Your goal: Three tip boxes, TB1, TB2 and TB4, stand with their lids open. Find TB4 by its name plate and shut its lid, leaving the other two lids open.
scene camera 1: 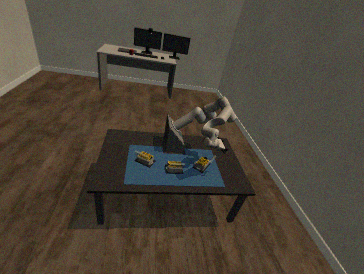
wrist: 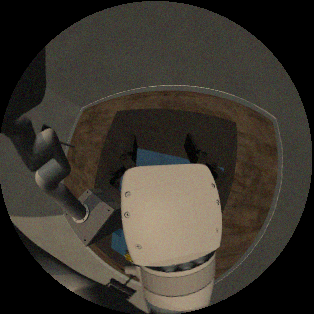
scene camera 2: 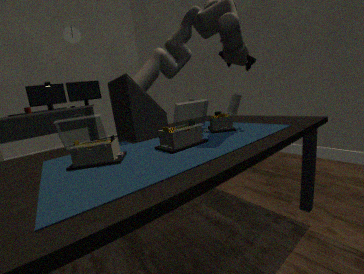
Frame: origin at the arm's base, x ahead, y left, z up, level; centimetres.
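Seen in the pictures: gripper, fingertip midpoint: (scene camera 1: 224,145) (wrist: 161,138) (scene camera 2: 239,66); arm's base, origin of the base link: (scene camera 1: 174,126) (wrist: 80,212) (scene camera 2: 131,94).
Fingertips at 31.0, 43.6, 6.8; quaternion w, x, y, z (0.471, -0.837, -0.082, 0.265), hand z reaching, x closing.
Observation:
Offsets run from my fingertips to a thing's top centre, as dx, dy, dz. "*": to the spot under its first point. Level surfaces: height alone.
Three grey tip boxes with yellow contents stand on the blue mat @(dz -27.4) (scene camera 1: 135,179) (scene camera 2: 65,200) (wrist: 160,158): a left box @(* +9.2, -66.6, -19.7) (scene camera 1: 145,160) (scene camera 2: 94,154), a middle box @(* +15.3, -40.8, -19.2) (scene camera 1: 175,169) (scene camera 2: 182,138) and a right box @(-1.2, -15.4, -20.8) (scene camera 1: 201,164) (scene camera 2: 221,123). Each has a see-through lid standing open; the right box's lid @(+3.2, -8.9, -12.1) (scene camera 1: 212,159) (scene camera 2: 234,105) leans out to the right. The name plates are too small and dark to read, so I cannot tell which box is TB4. My gripper (scene camera 1: 220,147) (scene camera 2: 237,60) (wrist: 161,138) is open and empty, high above the table's right rear part, well clear of the boxes.
The dark table (scene camera 1: 112,141) (scene camera 2: 175,197) carries the mat and the arm's wedge-shaped base (scene camera 1: 172,140) (scene camera 2: 135,110) (wrist: 94,215) behind it. A desk (scene camera 1: 112,51) with two monitors (scene camera 1: 147,38) (scene camera 1: 176,44) stands farther back. The wrist view shows a little yellow beside the arm.

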